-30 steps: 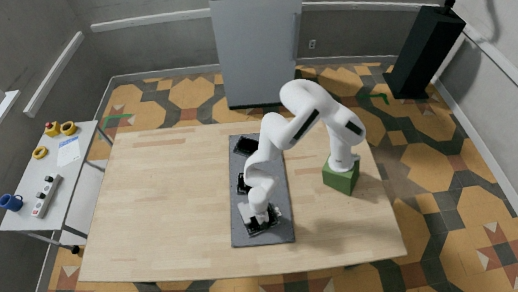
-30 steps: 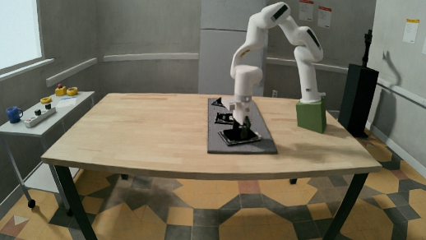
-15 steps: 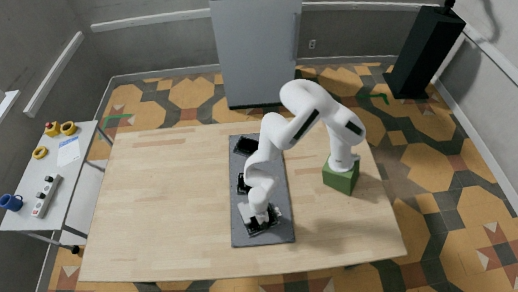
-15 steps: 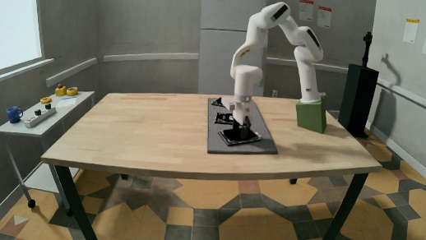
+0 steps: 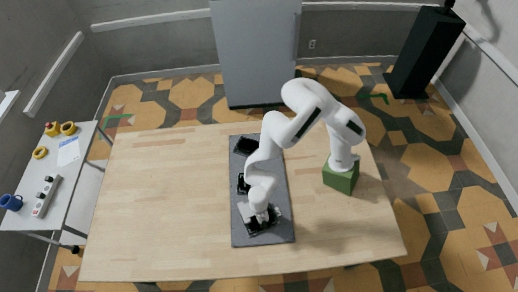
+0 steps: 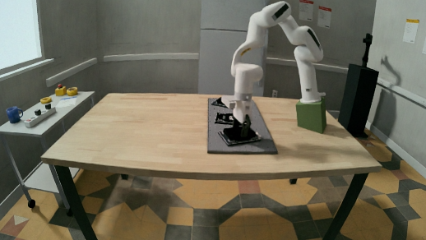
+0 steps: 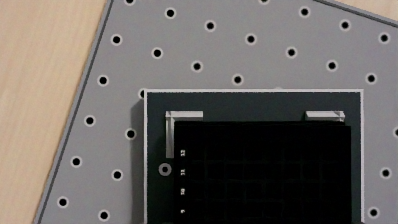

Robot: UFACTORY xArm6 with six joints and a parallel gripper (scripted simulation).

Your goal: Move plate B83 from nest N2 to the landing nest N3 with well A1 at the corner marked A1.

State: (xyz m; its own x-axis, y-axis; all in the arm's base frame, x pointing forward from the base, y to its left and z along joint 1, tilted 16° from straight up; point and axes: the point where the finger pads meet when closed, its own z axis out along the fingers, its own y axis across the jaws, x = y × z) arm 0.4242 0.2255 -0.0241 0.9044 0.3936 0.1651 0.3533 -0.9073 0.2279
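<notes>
The black station lies 190 mm to the right of my hand, 30 mm below it and 30 mm ahead of it.
</notes>
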